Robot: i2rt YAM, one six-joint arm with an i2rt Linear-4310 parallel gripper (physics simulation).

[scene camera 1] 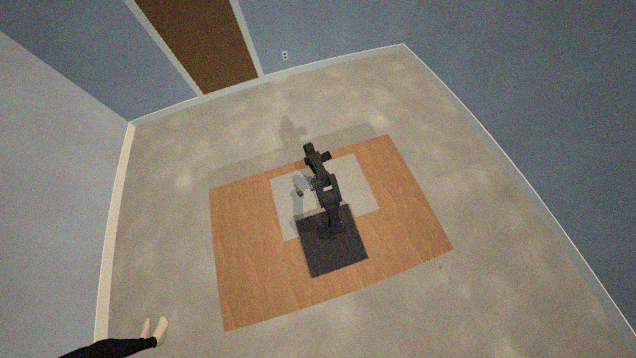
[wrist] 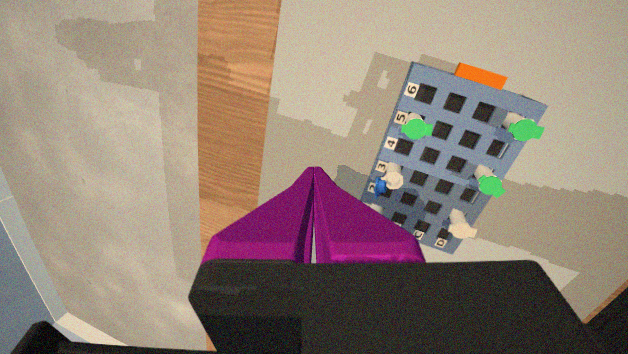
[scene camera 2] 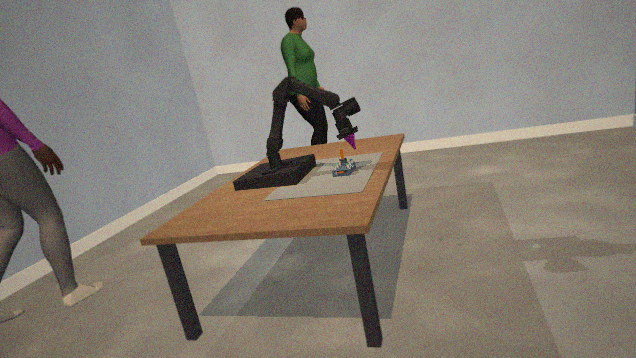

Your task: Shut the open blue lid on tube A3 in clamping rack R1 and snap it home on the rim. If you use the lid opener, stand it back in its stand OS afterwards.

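Frame: origin at the arm's base, x ahead, y left, z up, level; millimetres.
Where they show: gripper, between the fingertips: (wrist: pixel 314 177) (scene camera 2: pixel 355 149); arm's base, origin of its link: (scene camera 1: pixel 336 232) (scene camera 2: pixel 277 168).
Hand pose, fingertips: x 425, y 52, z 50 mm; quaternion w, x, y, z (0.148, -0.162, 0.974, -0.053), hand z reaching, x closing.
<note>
Each offset is from my fingertips to the top centre of the thing. "*": to the spot under its first point. Level surfaces: height alone.
The blue rack R1 @[73 mm back, 7 mm right, 42 mm down] (wrist: pixel 440 78) (scene camera 2: pixel 350 171) lies on the pale mat. In the wrist view, white tube A3 @[* 48 mm back, 12 mm left, 66 mm down] (wrist: pixel 394 179) stands beside label 3 with its mouth uncovered. Its blue lid @[40 mm back, 14 mm left, 47 mm down] (wrist: pixel 381 186) hangs open at the tube's side, towards label 2. My gripper (wrist: pixel 314 177) (scene camera 2: pixel 354 148) is shut with nothing between its magenta fingertips. It is above the table, left of the rack in the wrist view, and its fingers cover the rack's lower left corner. The orange lid opener @[133 mm back, 135 mm left, 22 mm down] (scene camera 2: pixel 342 154) (scene camera 1: pixel 299 191) stands upright near the rack; its stand is too small to make out.
Other tubes in the rack have green lids (wrist: pixel 416 129) (wrist: pixel 525 130) (wrist: pixel 491 186); one has a white lid @[106 mm back, 23 mm left, 58 mm down] (wrist: pixel 462 229). The pale mat @[107 mm down] (scene camera 2: pixel 320 190) lies on the wooden table @[110 mm down] (scene camera 2: pixel 260 215). The black arm base (scene camera 2: pixel 275 175) stands beside it. A person in green (scene camera 2: pixel 299 57) stands behind the table.
</note>
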